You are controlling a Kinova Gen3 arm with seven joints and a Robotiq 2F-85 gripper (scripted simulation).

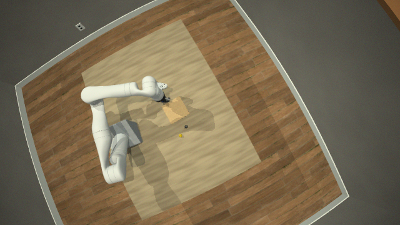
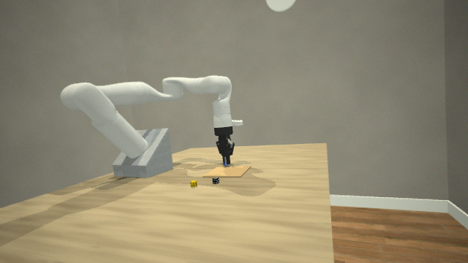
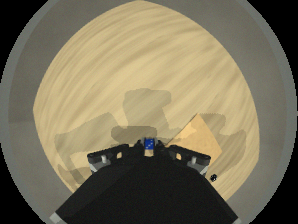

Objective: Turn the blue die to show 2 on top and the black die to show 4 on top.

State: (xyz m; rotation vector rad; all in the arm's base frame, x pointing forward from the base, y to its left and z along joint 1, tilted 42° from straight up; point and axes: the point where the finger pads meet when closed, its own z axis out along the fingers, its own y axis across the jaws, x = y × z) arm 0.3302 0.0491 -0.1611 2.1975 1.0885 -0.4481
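My hand is 9 cm to the left of the tan mat, 5 cm short of it and 2 cm above it. Round my hand: black die: 22 cm to the right, 8 cm ahead, 1 cm below; yellow die: 26 cm to the right, 2 cm ahead, 1 cm below; blue die: 1 cm below.
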